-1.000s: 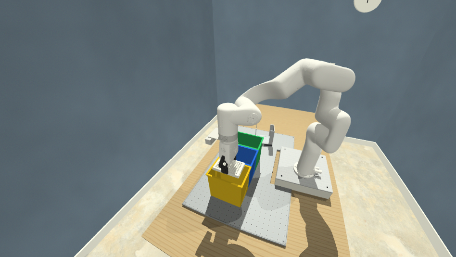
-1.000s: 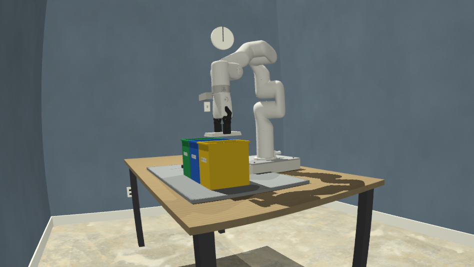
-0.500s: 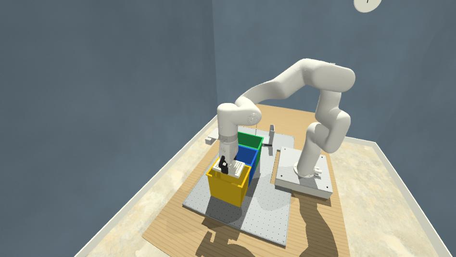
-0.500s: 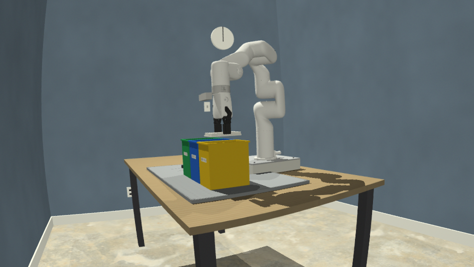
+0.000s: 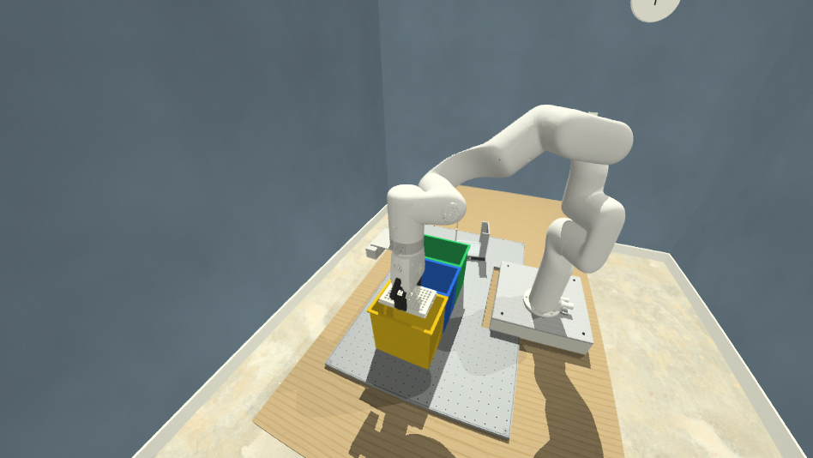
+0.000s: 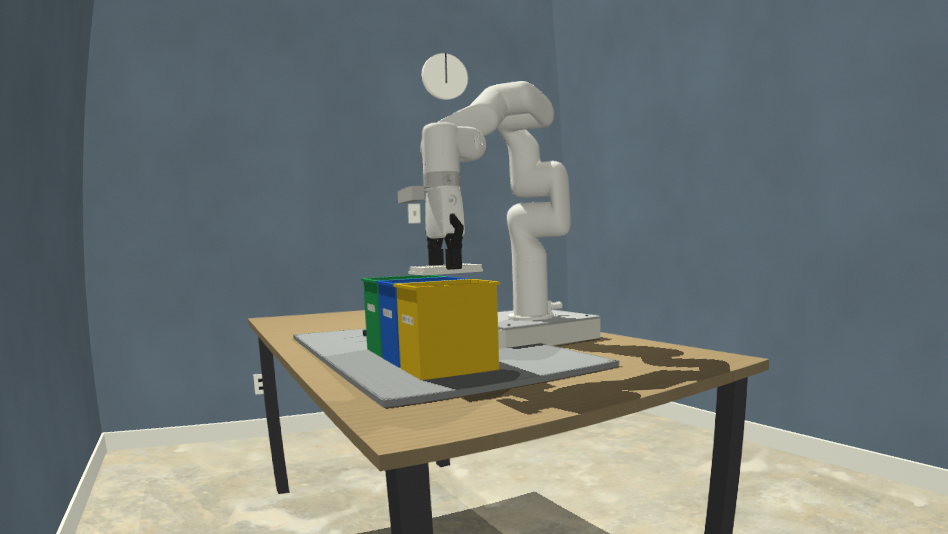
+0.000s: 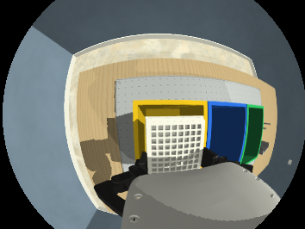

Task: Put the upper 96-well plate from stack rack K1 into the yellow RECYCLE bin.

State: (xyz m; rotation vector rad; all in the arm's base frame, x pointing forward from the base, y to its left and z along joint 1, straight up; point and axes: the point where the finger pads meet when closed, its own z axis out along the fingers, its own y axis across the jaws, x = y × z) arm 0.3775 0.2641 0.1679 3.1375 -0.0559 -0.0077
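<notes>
The yellow bin lies 13 cm below my hand. Round my hand: white 96-well plate (1 cm below); green bin (1 cm behind, 26 cm to the right, 13 cm below); blue bin (13 cm to the right, 13 cm below).
</notes>
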